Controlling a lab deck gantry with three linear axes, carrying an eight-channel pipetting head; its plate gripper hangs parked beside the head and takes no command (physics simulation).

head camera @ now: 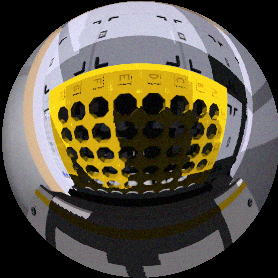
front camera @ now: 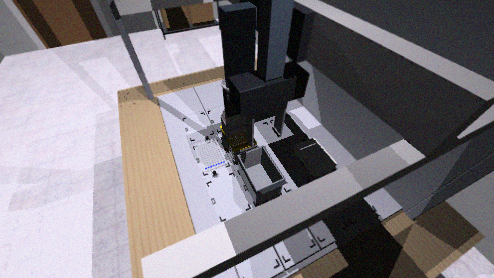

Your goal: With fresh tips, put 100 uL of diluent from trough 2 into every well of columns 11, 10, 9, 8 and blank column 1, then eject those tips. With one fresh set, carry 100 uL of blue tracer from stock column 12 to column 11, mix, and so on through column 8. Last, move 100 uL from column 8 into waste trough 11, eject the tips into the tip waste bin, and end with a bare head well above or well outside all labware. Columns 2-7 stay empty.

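Observation:
The yellow tip rack (front camera: 242, 145) (head camera: 139, 72) is close under the pipetting head (front camera: 237, 121) (head camera: 145, 201), which is low over it. In the head camera, several rows of rack holes are empty; pale tips show near the head's edge. Whether the head bears tips is hidden. The well plate (front camera: 210, 151), left of the rack, has a blue column at its near end. The grey waste bin (front camera: 259, 171) stands in front of the rack. The trough block (front camera: 312, 162) is dark, in shadow at the right. The parked plate gripper (front camera: 266, 136) has its fingers apart, with nothing between them.
A grey frame beam (front camera: 300, 195) crosses the front of the deck. A slanting post (front camera: 132, 55) stands at the back left. The wooden table edge (front camera: 147, 165) runs along the left. A dark panel (front camera: 370, 85) bounds the right side.

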